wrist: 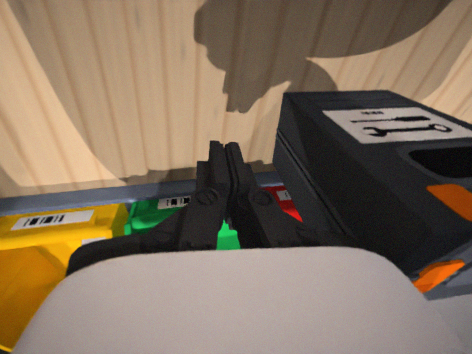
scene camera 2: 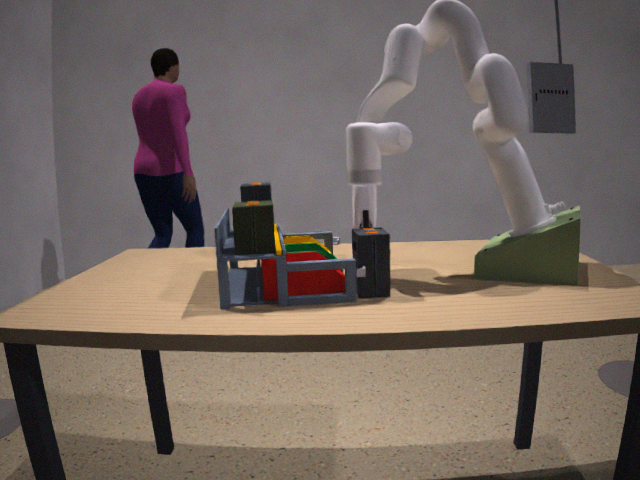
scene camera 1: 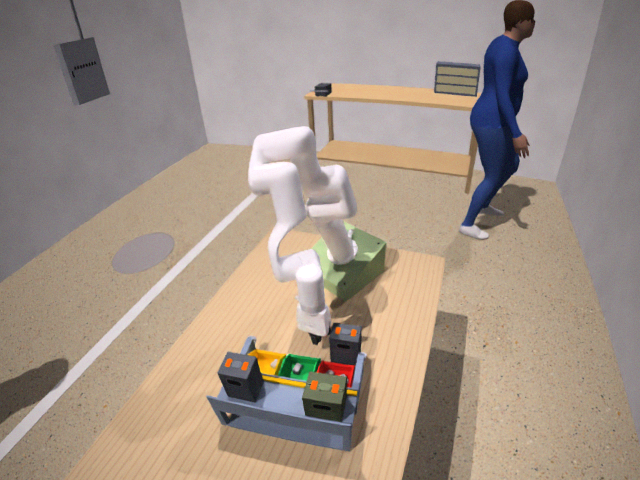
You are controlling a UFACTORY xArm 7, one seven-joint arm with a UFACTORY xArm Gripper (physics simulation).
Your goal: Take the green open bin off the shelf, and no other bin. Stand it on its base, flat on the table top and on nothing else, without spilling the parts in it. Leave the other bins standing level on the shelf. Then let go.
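The green open bin sits level on the blue-grey shelf, between the yellow bin and the red bin. A grey part shows in it in scene view 1. My gripper is shut and empty, pointing down above the shelf's robot side. Its fingers cover much of the green bin in the wrist view. Its tips are hidden behind a dark case in scene view 2.
That dark case stands on the table beside the shelf's robot side, near the red bin. Another dark case and an olive case stand on the shelf's upper deck. A yellow bar runs behind the bins.
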